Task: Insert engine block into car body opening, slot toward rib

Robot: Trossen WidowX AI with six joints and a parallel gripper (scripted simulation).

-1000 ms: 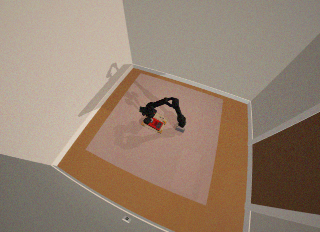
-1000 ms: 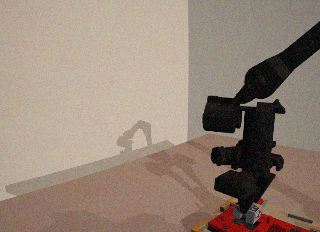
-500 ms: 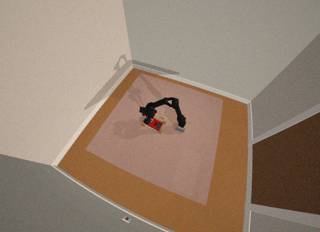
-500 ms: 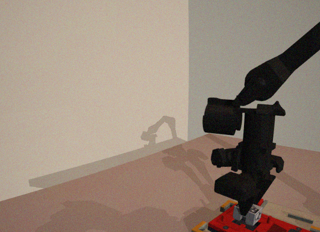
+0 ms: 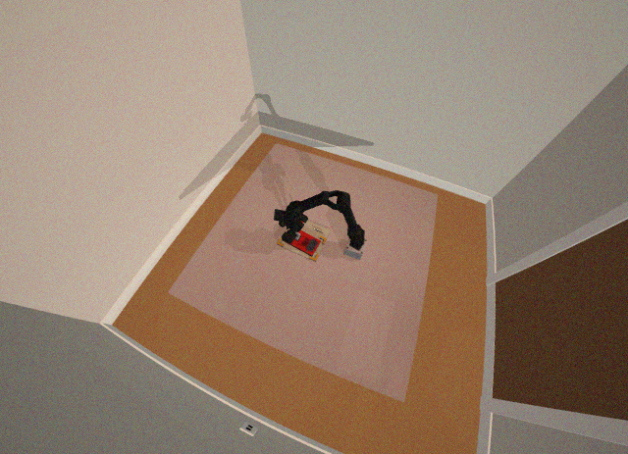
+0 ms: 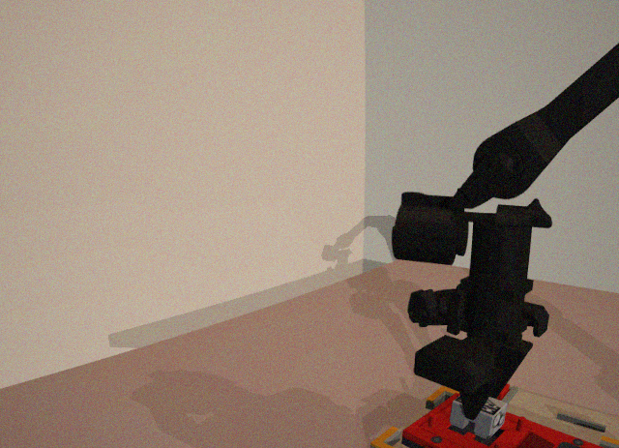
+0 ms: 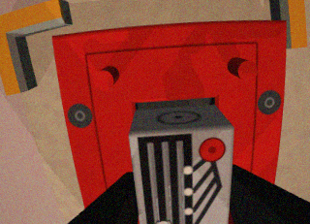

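The black upright peg is 4 cm ahead of my gripper tip, 11 cm to the right of it and 1 cm below it. From my gripper tip the other things lie so: grey engine block 1 cm below.
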